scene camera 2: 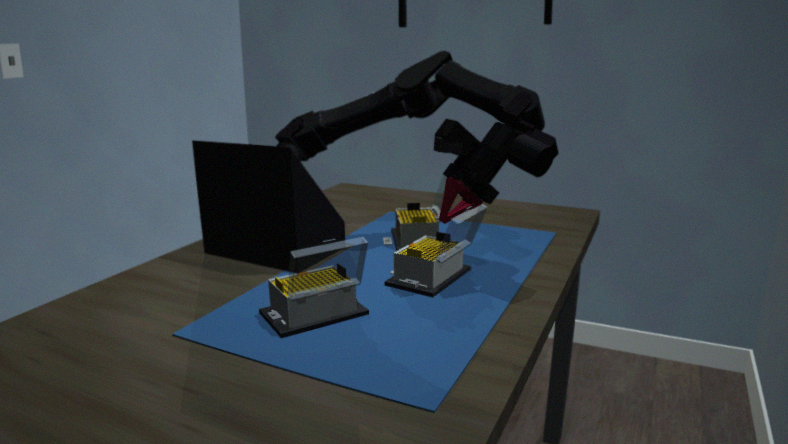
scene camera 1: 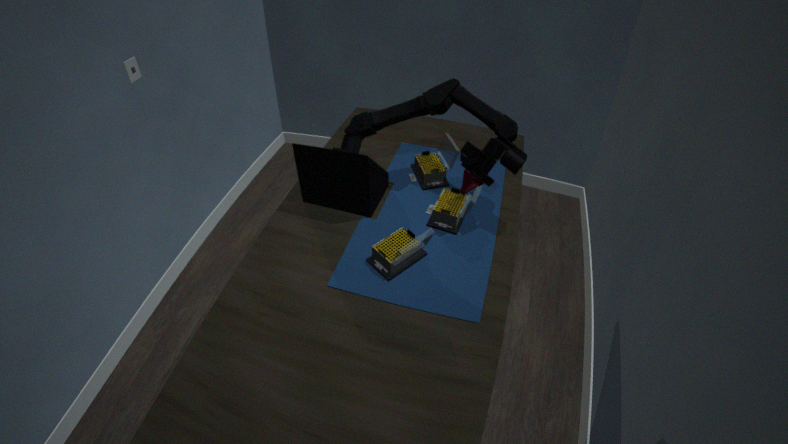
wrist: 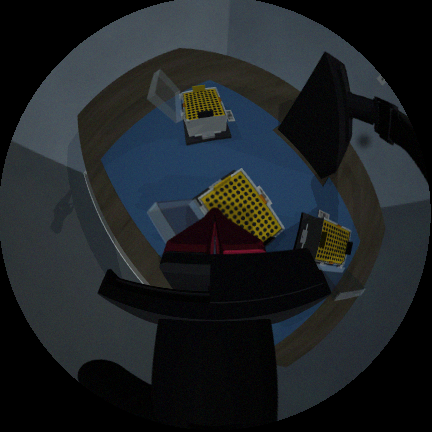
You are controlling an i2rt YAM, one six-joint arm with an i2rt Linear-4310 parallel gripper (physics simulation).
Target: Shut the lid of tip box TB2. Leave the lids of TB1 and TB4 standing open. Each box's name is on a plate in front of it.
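Frame: origin at the arm's base, x ahead, y left, z up, level; metres.
Seen in the pictures: gripper, fingertip midpoint: point(scene camera 2: 441, 221) point(scene camera 1: 461, 194) point(wrist: 214, 212); arm's base, link origin: point(scene camera 2: 275, 178) point(scene camera 1: 347, 158) point(wrist: 345, 103).
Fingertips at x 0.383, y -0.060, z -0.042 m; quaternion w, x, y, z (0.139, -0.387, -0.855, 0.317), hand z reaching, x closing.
Offsets run from my fingertips to a thing's middle. Level surfaces: height alone.
TB2, the middle tip box {dz -0.060, dx -0.032, dy +0.030 m} point(scene camera 1: 449, 204) point(scene camera 2: 414, 271) point(wrist: 242, 202) with yellow tips, has its clear lid {dz -0.020, dx +0.034, dy +0.014 m} point(scene camera 1: 476, 194) point(scene camera 2: 471, 223) point(wrist: 175, 217) standing open on the side away from the robot base. My gripper point(scene camera 1: 464, 191) point(scene camera 2: 444, 221) point(wrist: 214, 212) is shut and empty, its red fingertips low over TB2's far end, beside the raised lid; contact cannot be told. TB1 {dz -0.091, dx -0.136, dy +0.226 m} point(scene camera 1: 432, 175) point(scene camera 2: 417, 232) point(wrist: 334, 242), the farthest in scene camera 1, has its lid {dz -0.020, dx -0.065, dy +0.260 m} point(scene camera 1: 452, 142) point(wrist: 350, 295) open. TB4 {dz -0.091, dx -0.178, dy -0.180 m} point(scene camera 1: 394, 248) point(scene camera 2: 322, 306) point(wrist: 205, 122), the nearest there, has its lid {dz -0.020, dx -0.115, dy -0.228 m} point(scene camera 1: 427, 236) point(scene camera 2: 352, 256) point(wrist: 164, 92) open.
The boxes stand on a blue mat {dz -0.124 m} point(scene camera 1: 430, 286) point(scene camera 2: 386, 358) point(wrist: 150, 150) on a wooden table {dz -0.127 m} point(scene camera 1: 308, 352) point(scene camera 2: 121, 352). The black robot base point(scene camera 1: 336, 179) point(scene camera 2: 248, 204) point(wrist: 320, 120) stands at the mat's side. The arm arches above the table.
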